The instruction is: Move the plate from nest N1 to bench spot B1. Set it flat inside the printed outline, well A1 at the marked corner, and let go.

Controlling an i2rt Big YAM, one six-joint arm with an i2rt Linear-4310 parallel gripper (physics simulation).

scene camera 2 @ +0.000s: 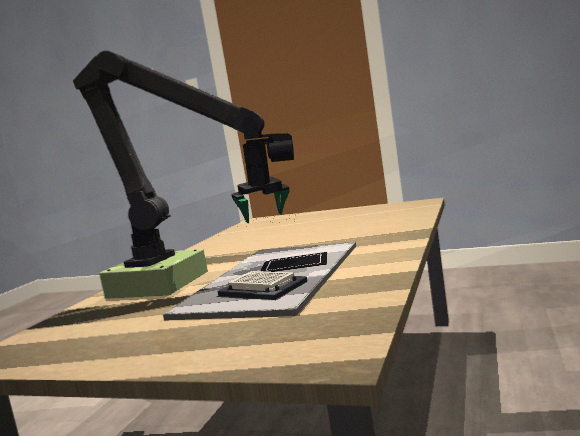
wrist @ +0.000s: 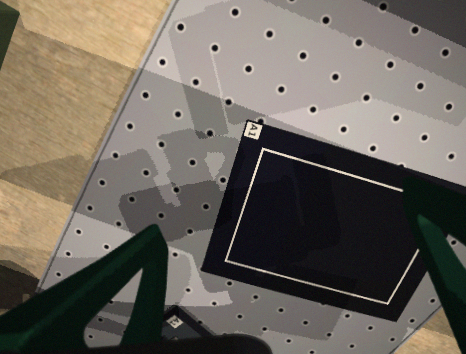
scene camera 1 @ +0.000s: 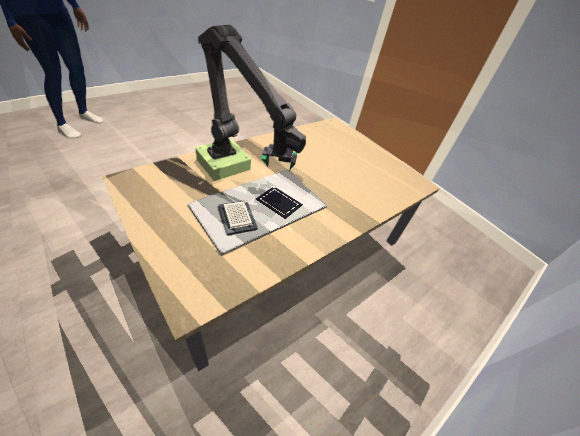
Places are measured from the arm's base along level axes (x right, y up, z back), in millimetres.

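Pixels of known places: gripper, fingertip midpoint: (scene camera 2: 264, 218) (wrist: 277, 215) (scene camera 1: 278, 168); arm's base at its link origin: (scene camera 2: 150, 260) (scene camera 1: 221, 152).
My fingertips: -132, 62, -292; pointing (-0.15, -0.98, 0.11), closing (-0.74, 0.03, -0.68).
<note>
For each thing: its top centre in the pictures, then the offset to it from my fingertips, as dx, dy, dz. "spot": a spot on its surface instead. Level surfaces: height alone.
- cream well plate at its top centre: (scene camera 2: 260, 277) (scene camera 1: 237, 213) +241, -92, -86
- dark nest N1 at its top centre: (scene camera 2: 261, 279) (scene camera 1: 237, 214) +241, -96, -87
- bench spot B1 at a spot on its surface: (wrist: 320, 225) (scene camera 2: 290, 262) (scene camera 1: 278, 200) spot: +34, -116, -71
- wooden table at its surface level: dy -131
The cream well plate (scene camera 1: 237, 215) (scene camera 2: 262, 280) sits in the dark nest N1 (scene camera 1: 242, 231) (scene camera 2: 250, 294) on the grey perforated board. The bench spot B1 (scene camera 1: 279, 202) (scene camera 2: 295, 262) (wrist: 320, 225) is a black patch with a white outline and an A1 label at one corner; no plate is on it. My gripper (scene camera 1: 279, 161) (scene camera 2: 265, 216) (wrist: 277, 215) is open and empty, its green fingers wide apart. It hangs above the board's far end, near B1 and away from the plate. In the wrist view a dark corner of the nest with a label shows at the bottom, partly hidden by the gripper.
The grey board (scene camera 1: 227, 244) (scene camera 2: 200, 311) (wrist: 150, 112) lies on the wooden table (scene camera 1: 210, 295) (scene camera 2: 200, 360) (wrist: 60, 95). The arm's green base block (scene camera 1: 223, 166) (scene camera 2: 137, 282) stands beside the board. A person (scene camera 1: 50, 55) stands on the floor behind the table.
</note>
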